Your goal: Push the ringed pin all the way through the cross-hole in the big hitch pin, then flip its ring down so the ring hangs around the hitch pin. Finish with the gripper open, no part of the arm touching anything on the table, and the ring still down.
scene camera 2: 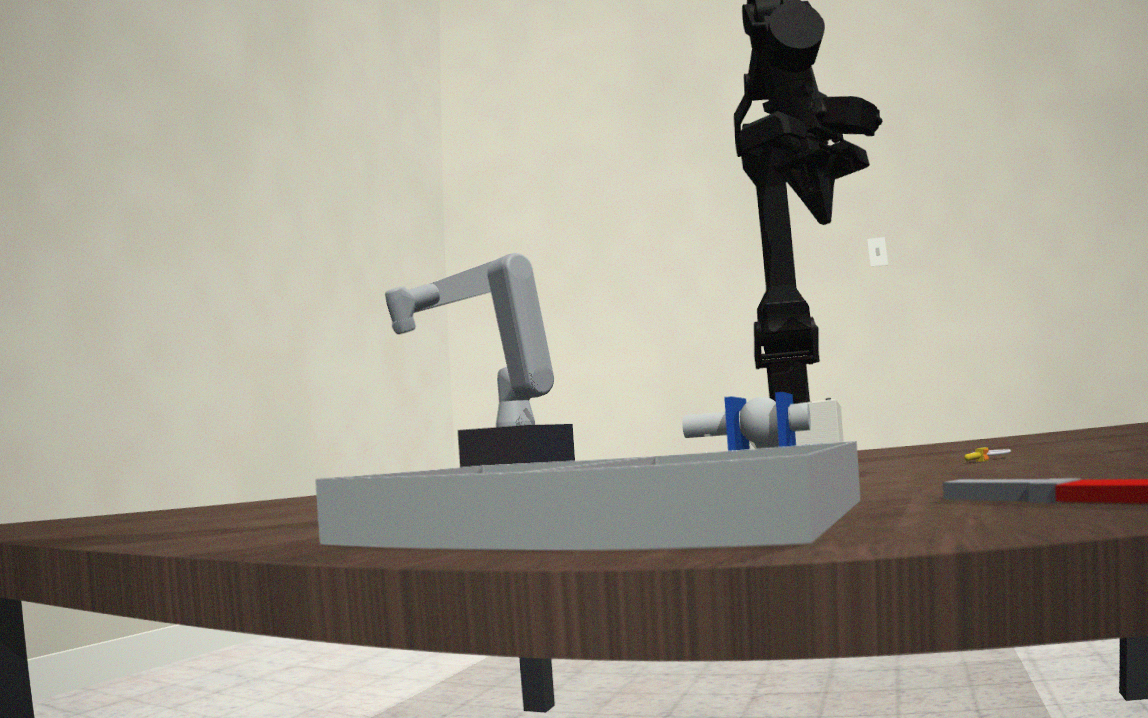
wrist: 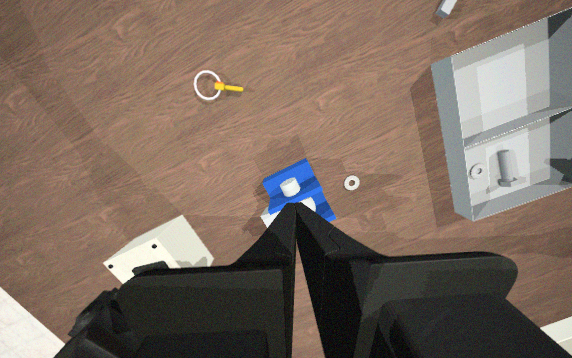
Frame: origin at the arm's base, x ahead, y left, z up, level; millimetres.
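Seen in the pictures: gripper, fingertip midpoint: (scene camera 2: 825,223) (wrist: 293,209).
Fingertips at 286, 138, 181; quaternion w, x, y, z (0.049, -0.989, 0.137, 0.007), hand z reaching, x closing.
Observation:
A point is followed by its place in that frame, as x, y, z.
The ringed pin, a small yellow pin (scene camera 2: 976,455) @(231, 269, -75) (wrist: 232,88) @(230, 266, -72) with a white ring (scene camera 2: 1004,451) @(207, 299, -74) (wrist: 195,88) @(170, 285, -74) at one end, lies flat on the table, apart from the hitch pin. The big hitch pin (scene camera 2: 700,425) @(305, -16, -18) (wrist: 290,187) @(277, 90, -3) is a pale grey rod with a round ball in its middle, lying across a blue stand (scene camera 2: 734,421) @(325, 30, -17) (wrist: 309,172) @(314, 92, -48). Its cross-hole cannot be made out. My gripper (scene camera 2: 825,221) @(286, 138, 181) (wrist: 293,209) @(286, 138, 181) is shut and empty, high above the table. In the wrist view its tips hide part of the hitch pin and stand.
A grey divided tray (scene camera 2: 550,513) @(776, 85, -63) (wrist: 444,135) @(576, 76, -77) stands beside the stand, holding a bolt (wrist: 505,167) @(678, -17, -66) and a washer (wrist: 472,172) @(627, -15, -79). Another washer (wrist: 346,183) @(380, 39, -80) lies near the stand. A cream block (scene camera 2: 829,421) @(43, 65, -24) (wrist: 193,244) @(50, 15, -57) and a red-and-grey bar (scene camera 2: 1100,491) @(686, 361, -76) are nearby. A grey arm (scene camera 2: 518,330) stands behind.

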